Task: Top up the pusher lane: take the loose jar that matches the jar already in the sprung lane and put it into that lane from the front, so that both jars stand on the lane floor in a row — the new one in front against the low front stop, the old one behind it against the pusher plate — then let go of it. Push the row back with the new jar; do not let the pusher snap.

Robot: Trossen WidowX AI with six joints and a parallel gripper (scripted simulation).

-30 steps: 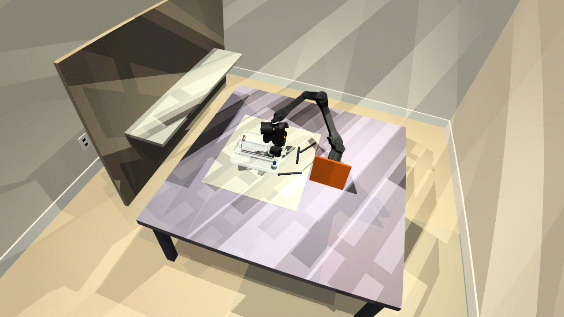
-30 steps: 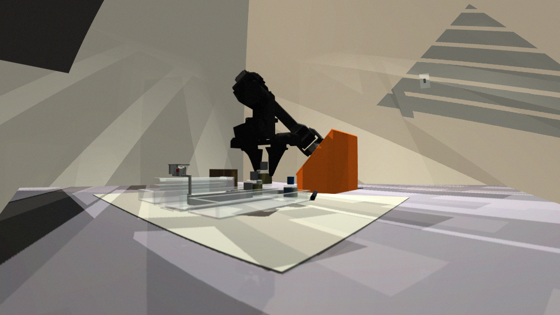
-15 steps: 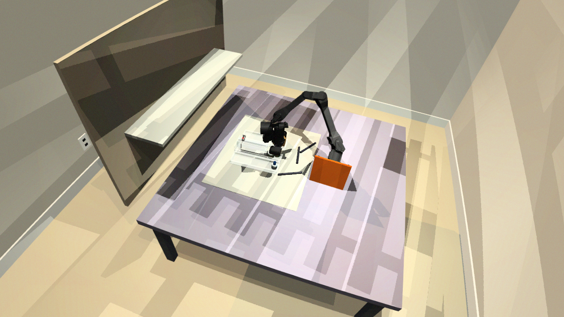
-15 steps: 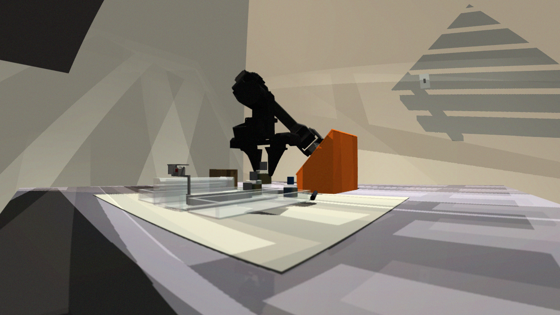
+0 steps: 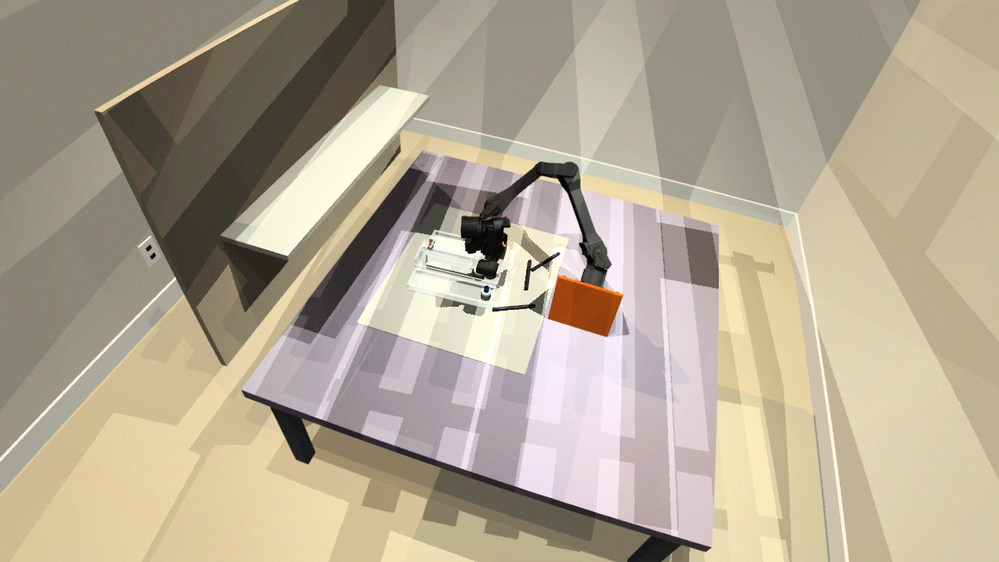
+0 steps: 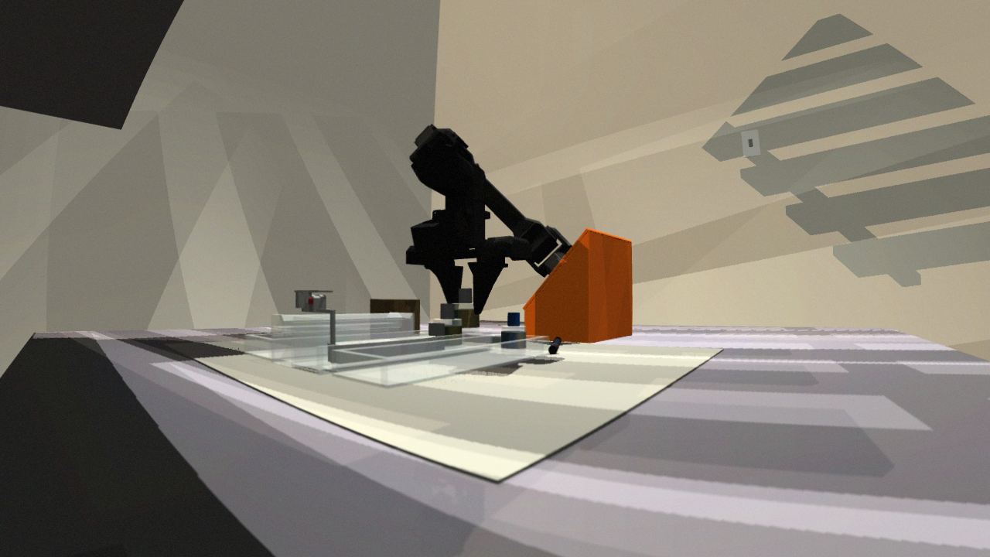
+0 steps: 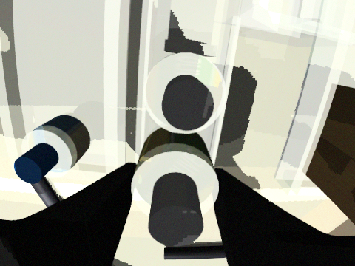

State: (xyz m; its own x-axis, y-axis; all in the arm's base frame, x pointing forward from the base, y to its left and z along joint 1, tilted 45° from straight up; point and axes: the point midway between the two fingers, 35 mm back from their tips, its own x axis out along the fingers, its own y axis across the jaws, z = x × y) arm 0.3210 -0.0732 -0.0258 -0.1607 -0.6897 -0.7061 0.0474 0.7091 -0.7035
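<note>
My gripper tip is 80 mm to the right of the blue-lidded jar and 20 mm above it. From my gripper tip the other things lie so: brown box: 10 mm ahead, 130 mm to the right, 20 mm below; transparent lane: 140 mm ahead, 30 mm to the right, 40 mm below; shelf: 500 mm ahead, 70 mm to the right, 310 mm above.
</note>
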